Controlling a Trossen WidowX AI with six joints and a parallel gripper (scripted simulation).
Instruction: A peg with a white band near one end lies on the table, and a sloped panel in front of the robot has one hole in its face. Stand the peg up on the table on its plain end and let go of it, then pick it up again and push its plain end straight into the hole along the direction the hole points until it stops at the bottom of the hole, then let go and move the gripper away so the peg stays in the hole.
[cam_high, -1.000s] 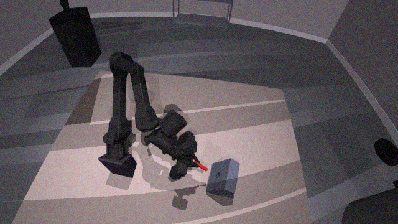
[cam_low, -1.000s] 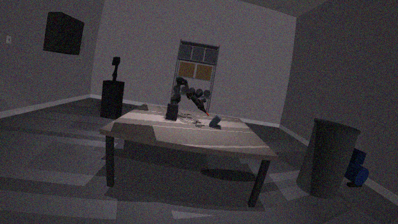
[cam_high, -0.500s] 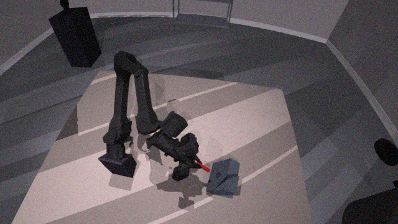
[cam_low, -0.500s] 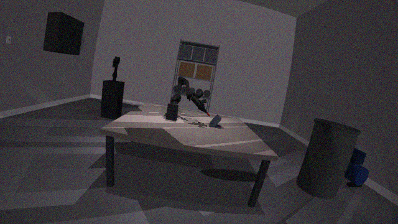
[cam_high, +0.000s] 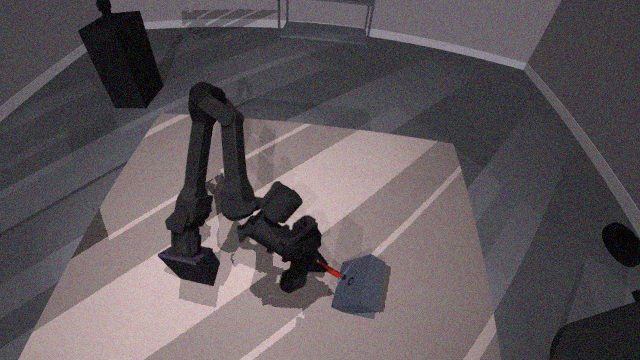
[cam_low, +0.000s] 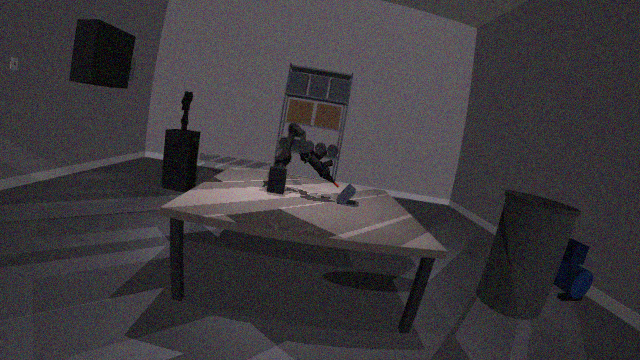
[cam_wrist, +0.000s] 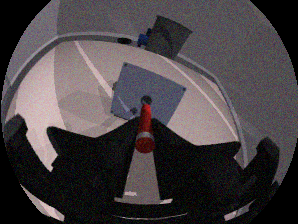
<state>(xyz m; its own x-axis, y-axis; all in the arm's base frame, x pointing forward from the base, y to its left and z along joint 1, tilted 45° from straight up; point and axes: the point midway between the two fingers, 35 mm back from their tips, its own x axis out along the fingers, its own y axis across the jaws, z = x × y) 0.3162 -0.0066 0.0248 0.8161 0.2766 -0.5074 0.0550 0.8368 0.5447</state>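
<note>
My gripper tip is 9 cm short of the sloped panel, 6 cm above it and 2 cm to the left of it. The rest, counted from my gripper tip: red peg (1 cm behind, 1 cm above).
</note>
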